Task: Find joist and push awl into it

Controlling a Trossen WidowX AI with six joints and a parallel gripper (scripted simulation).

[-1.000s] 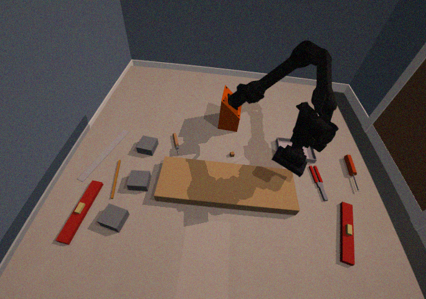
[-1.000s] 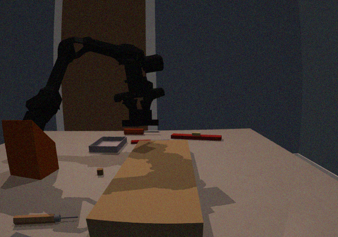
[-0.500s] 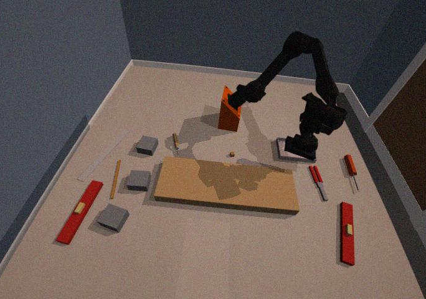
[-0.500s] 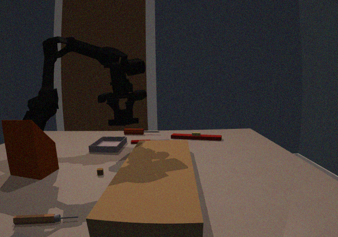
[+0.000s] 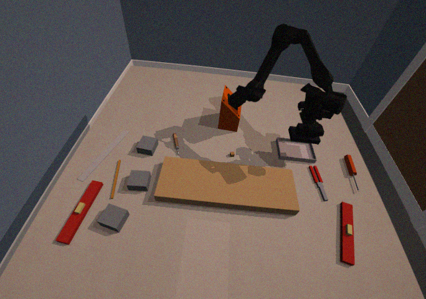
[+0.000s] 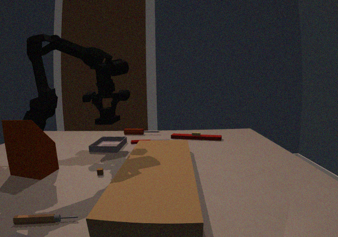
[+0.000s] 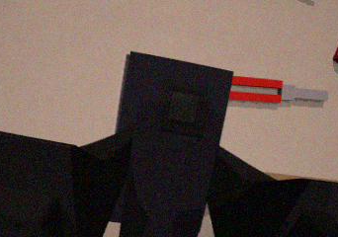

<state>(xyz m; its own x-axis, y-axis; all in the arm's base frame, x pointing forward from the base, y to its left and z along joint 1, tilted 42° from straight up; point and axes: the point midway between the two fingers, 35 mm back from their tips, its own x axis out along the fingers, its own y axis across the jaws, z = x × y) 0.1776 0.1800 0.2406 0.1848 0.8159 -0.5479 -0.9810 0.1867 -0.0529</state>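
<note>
Now: gripper tip 1 cm past the grey tray, 1 cm to the left of it and 11 cm above it. Round my gripper tip: stud finder 1 cm to the left, 2 cm above; then awl 1 cm behind, 55 cm to the right, 12 cm below; then small cube 3 cm ahead, 30 cm to the right, 12 cm below.
</note>
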